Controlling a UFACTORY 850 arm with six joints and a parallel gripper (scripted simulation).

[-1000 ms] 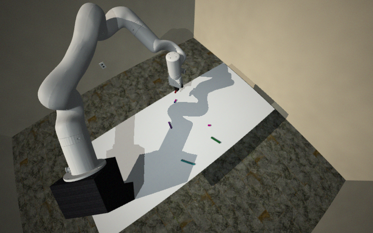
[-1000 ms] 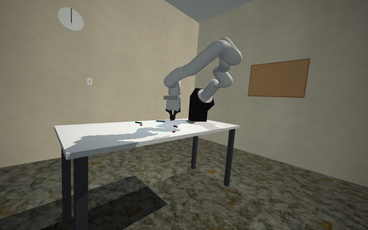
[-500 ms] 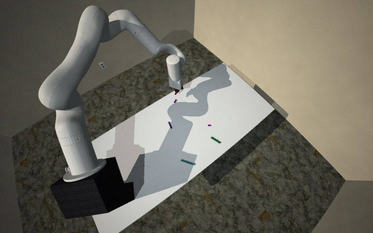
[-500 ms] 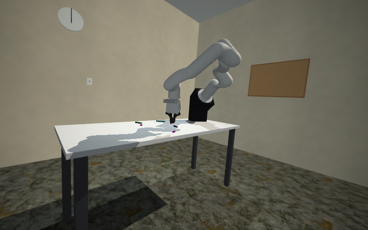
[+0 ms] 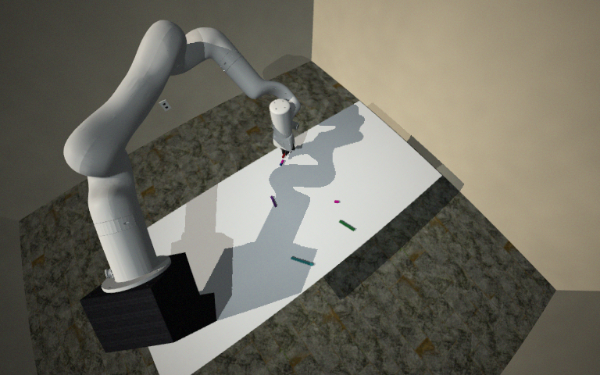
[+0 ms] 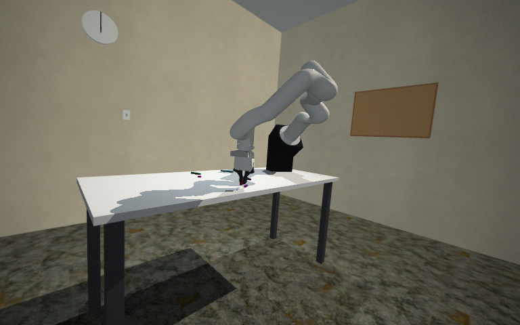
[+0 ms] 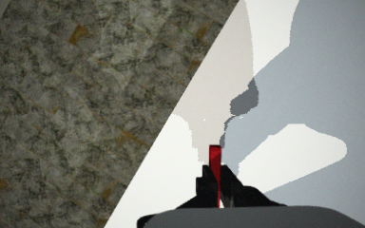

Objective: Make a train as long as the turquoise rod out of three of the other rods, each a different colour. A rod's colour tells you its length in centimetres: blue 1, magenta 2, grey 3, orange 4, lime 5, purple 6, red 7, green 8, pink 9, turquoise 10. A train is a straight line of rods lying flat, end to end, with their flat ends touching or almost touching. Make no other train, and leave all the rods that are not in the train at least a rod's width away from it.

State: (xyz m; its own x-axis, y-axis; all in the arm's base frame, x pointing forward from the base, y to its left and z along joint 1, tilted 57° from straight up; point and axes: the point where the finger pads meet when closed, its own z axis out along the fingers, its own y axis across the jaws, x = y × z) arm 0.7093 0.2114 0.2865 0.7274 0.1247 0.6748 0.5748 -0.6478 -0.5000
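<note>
The blue rod is 5 cm behind my hand, 4 cm to the right of it and 4 cm below it. Also, from my hand: red rod 2 cm below; green rod 8 cm ahead, 48 cm to the right, 4 cm below; purple rod 17 cm behind, 21 cm to the right, 4 cm below.
</note>
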